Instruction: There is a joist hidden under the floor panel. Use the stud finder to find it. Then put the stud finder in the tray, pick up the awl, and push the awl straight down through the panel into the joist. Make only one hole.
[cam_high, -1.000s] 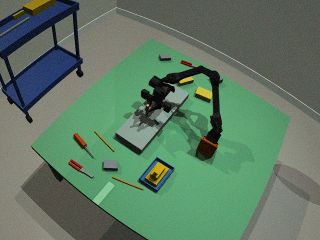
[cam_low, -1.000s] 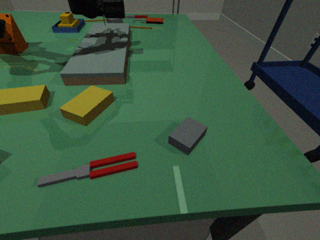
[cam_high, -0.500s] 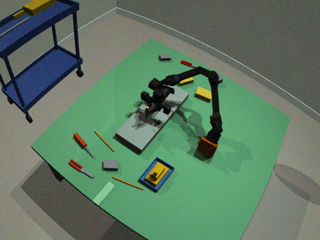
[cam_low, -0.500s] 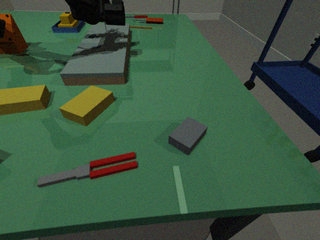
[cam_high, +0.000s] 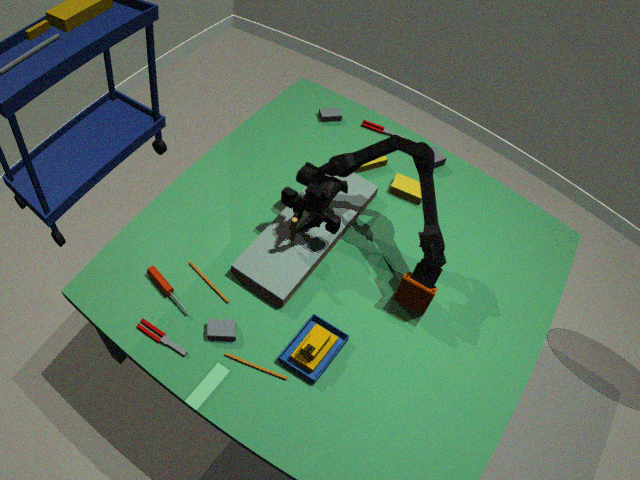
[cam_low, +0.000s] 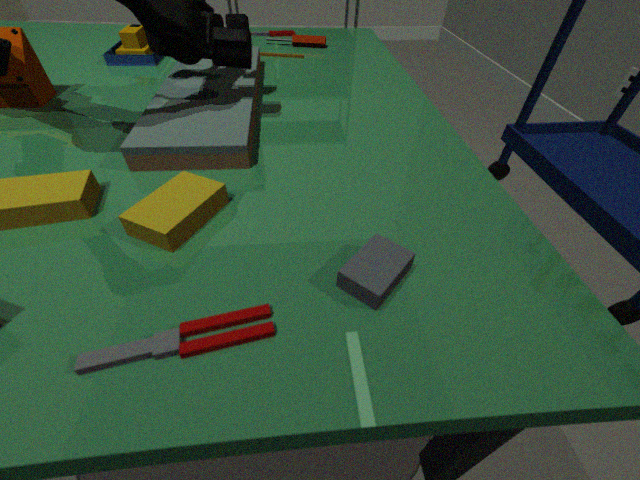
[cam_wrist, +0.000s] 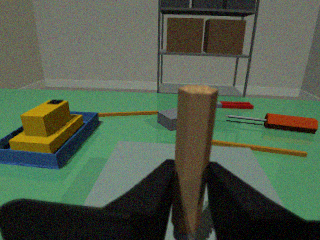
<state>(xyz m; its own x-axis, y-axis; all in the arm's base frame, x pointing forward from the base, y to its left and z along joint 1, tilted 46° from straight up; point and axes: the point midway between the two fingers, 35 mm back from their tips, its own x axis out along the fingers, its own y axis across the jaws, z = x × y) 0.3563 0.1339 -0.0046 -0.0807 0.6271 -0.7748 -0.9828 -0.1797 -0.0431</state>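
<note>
My gripper tip is now 30 mm above the awl. The rest, counted from my gripper tip: blue tray: 250 mm behind, 190 mm to the left, 100 mm below; then yellow stud finder: 250 mm behind, 210 mm to the left, 60 mm below.
</note>
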